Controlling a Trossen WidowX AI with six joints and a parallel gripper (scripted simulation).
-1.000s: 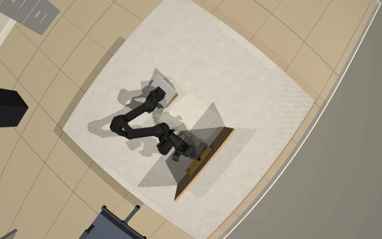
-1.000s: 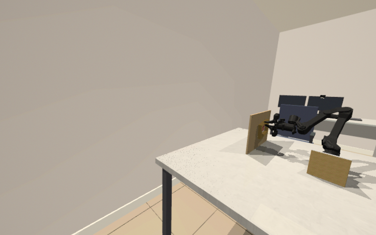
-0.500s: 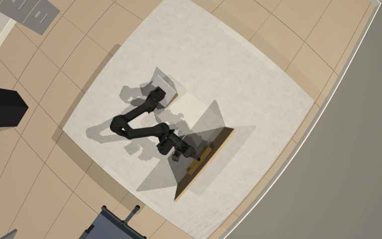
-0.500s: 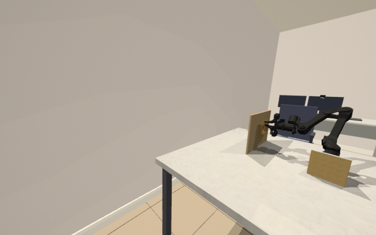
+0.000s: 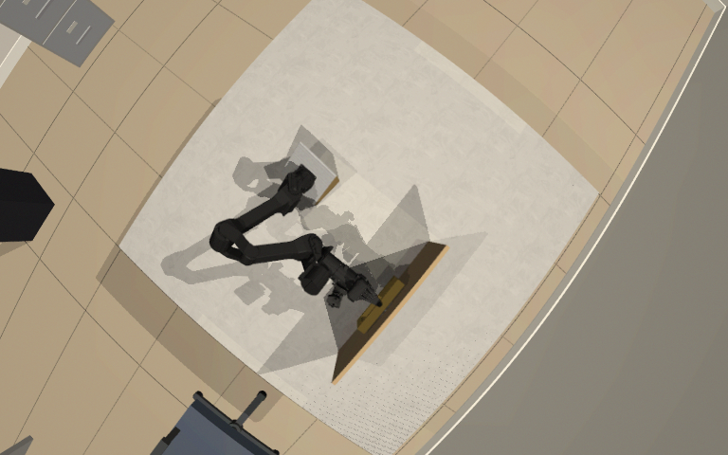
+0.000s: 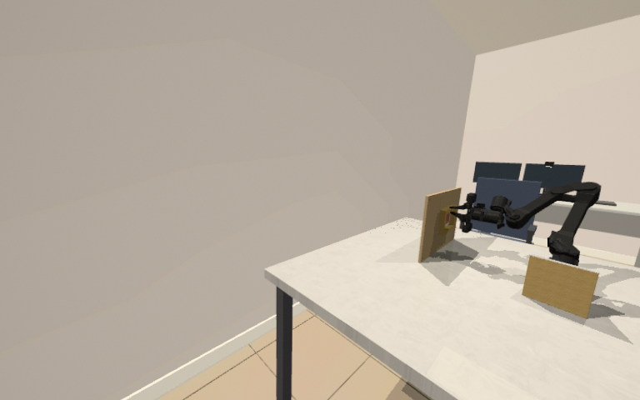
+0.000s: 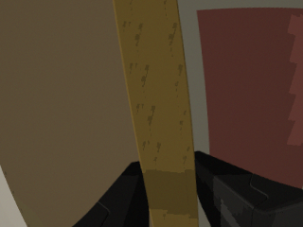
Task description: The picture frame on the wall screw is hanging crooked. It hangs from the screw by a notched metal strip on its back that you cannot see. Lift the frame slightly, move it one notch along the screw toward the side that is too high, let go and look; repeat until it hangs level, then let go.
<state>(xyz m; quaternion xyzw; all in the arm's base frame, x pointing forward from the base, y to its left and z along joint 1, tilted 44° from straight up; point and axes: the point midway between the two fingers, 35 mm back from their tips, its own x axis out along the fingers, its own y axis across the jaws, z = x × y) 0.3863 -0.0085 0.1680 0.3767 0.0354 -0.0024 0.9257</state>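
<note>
Right now the picture frame is 5 cm below my gripper tip and 1 cm ahead of it. Round my gripper tip: wooden wall panel (7 cm below, 2 cm ahead).
</note>
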